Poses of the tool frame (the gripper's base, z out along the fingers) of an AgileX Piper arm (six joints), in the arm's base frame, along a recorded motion.
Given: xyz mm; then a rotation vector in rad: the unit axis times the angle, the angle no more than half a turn.
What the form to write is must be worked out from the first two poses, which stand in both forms.
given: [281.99, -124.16, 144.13, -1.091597, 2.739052, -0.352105]
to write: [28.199, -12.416, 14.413, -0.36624, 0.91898, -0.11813, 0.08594]
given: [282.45, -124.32, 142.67, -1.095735, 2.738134, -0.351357]
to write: [28.245, -12.432, 14.267, -0.36757, 0.91851, -0.11786, 0.08564]
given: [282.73, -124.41, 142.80, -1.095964, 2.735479, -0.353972]
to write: [28.273, -12.441, 14.280, -0.36787, 0.91818, -0.11881, 0.08667]
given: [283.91, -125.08, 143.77, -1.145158, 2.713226, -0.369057]
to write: [28.391, -12.508, 14.377, -0.38438, 0.91071, -0.12388, 0.08667]
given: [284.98, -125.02, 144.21, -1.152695, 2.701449, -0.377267]
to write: [28.498, -12.502, 14.421, -0.38768, 0.90857, -0.12688, 0.09006]
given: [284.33, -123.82, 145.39, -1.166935, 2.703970, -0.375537]
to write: [28.433, -12.382, 14.539, -0.39159, 0.90738, -0.12602, 0.08625]
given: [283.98, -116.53, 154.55, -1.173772, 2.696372, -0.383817]
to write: [28.398, -11.653, 15.455, -0.39425, 0.90567, -0.12892, 0.08782]
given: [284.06, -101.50, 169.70, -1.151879, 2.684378, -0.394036]
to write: [28.406, -10.150, 16.970, -0.38896, 0.90644, -0.13305, 0.09688]
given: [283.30, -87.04, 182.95, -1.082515, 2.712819, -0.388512]
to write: [28.330, -8.704, 18.295, -0.36564, 0.91630, -0.13123, 0.09737]
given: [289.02, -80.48, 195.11, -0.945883, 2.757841, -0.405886]
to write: [28.902, -8.048, 19.511, -0.31976, 0.93229, -0.13721, 0.09881]
